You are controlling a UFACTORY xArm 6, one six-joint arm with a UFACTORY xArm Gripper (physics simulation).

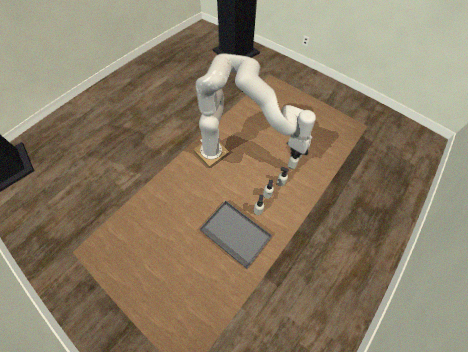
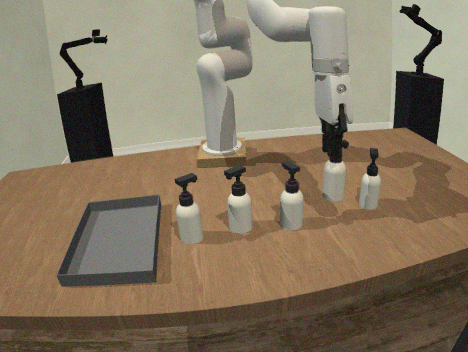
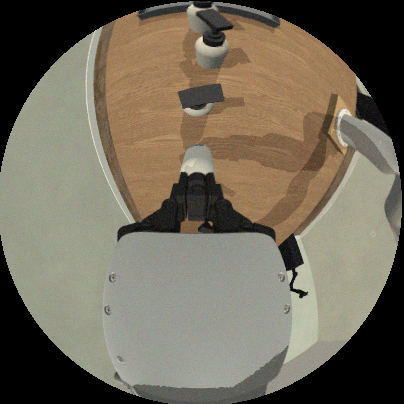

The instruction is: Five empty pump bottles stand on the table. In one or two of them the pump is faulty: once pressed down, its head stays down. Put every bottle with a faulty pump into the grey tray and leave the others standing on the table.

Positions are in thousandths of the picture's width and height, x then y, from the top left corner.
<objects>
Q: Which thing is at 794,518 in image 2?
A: A bottle.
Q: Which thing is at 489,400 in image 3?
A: A bottle.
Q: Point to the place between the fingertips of my gripper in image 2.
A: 708,436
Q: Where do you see a bottle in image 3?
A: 524,120
</objects>
